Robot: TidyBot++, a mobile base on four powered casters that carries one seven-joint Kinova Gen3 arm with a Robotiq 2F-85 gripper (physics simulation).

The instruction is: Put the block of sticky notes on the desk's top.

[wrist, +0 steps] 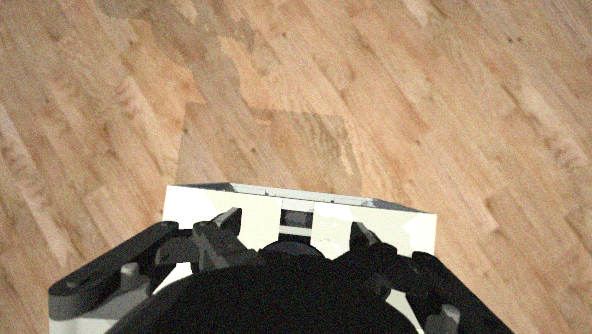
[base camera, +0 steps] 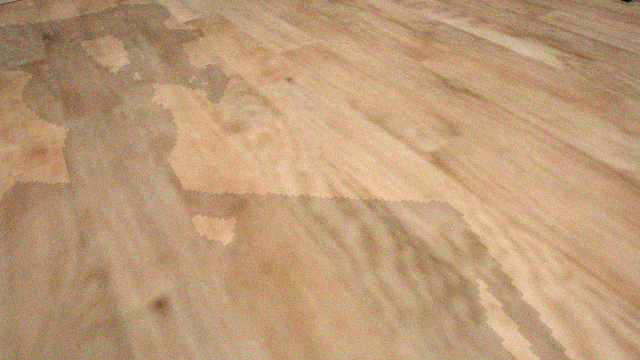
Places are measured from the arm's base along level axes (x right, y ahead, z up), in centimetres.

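Where they show: gripper, fingertip midpoint: [wrist: 295, 226].
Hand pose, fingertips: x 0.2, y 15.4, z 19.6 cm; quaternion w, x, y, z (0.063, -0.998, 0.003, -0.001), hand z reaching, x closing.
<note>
After its pixels a point has its place.
My gripper [wrist: 295, 226] @(x 0.2, y 15.4, z 19.6 cm) is open, its two dark fingers spread wide apart with no object between them, over the white robot base in the wrist view. The block of sticky notes does not show in the base camera view or the wrist view. The desk does not show in either view.
The wood plank floor [base camera: 400, 125] @(x 7.5, y 60.7, z -39.6 cm) [wrist: 450, 100] @(x 53.0, y 54.2, z -39.7 cm) stretches ahead, with shadows of the arm and base on it. The white robot base [wrist: 260, 215] @(x -6.6, y 11.5, z -1.4 cm) lies below the gripper. A small dark thing [base camera: 627, 1] @(x 76.7, y 125.2, z -39.3 cm) shows at the top right edge in the base camera view.
</note>
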